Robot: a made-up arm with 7 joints.
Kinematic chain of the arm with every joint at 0, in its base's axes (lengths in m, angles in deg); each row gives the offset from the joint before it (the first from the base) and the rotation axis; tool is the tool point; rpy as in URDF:
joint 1: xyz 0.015 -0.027 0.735 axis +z
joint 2: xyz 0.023 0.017 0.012 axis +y
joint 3: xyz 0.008 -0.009 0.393 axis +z
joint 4: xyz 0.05 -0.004 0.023 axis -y
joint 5: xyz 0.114 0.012 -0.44 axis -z
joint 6: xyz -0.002 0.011 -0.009 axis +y
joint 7: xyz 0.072 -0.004 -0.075 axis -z
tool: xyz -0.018 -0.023 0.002 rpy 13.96 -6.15 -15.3
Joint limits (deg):
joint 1: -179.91..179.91
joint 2: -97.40..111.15
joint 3: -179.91..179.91
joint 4: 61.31..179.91
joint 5: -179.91..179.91
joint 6: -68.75..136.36
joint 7: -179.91..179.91
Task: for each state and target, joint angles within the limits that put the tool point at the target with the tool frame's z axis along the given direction. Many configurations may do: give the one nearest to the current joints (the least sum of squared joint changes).
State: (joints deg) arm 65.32 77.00 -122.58 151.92 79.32 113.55 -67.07
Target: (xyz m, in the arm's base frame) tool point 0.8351 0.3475 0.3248 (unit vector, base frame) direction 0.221 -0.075 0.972
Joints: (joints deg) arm 38.08 111.15 -83.80 152.09 87.55 72.97 -67.33
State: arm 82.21 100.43 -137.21 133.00 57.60 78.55 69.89
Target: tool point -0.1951 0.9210 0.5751 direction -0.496 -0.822 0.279
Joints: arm 108.89 101.90 -126.37 159.99 76.23 50.80 76.16
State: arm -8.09 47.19 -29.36 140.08 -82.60 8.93 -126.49
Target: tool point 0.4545 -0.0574 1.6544 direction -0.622 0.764 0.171
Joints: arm 0.72 10.50 -11.94 150.20 -44.71 55.26 -117.20
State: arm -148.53 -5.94 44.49 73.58 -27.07 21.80 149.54
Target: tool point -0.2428 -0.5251 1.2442 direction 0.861 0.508 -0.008
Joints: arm -163.71 -12.51 34.29 75.51 -43.91 11.52 143.92
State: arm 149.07 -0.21 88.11 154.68 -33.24 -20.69 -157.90
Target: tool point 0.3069 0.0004 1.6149 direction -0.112 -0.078 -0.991
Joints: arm 151.58 -15.87 94.53 179.91 -1.39 -17.58 -179.91
